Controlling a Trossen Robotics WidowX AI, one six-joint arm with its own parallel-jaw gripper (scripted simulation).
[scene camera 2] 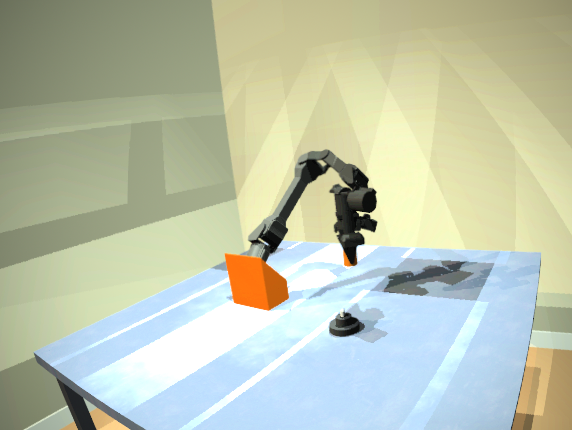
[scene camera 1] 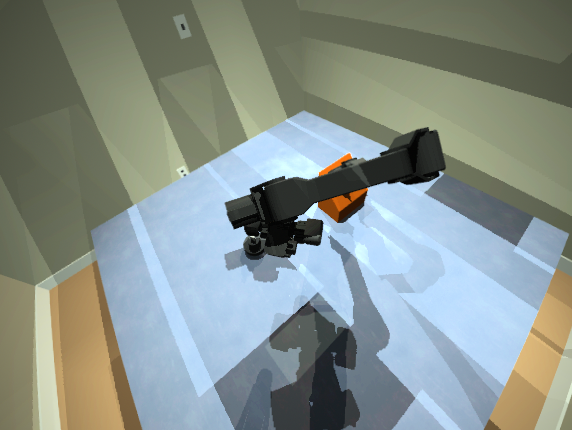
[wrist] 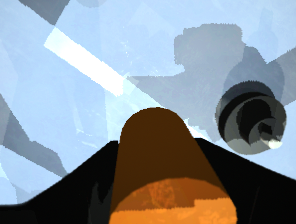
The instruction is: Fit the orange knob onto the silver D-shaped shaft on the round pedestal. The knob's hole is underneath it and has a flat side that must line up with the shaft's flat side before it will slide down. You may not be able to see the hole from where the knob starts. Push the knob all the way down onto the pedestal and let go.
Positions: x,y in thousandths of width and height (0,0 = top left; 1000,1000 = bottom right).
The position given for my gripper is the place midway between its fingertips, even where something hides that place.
my gripper: scene camera 2 613,608; scene camera 1 503,569; wrist 529,654
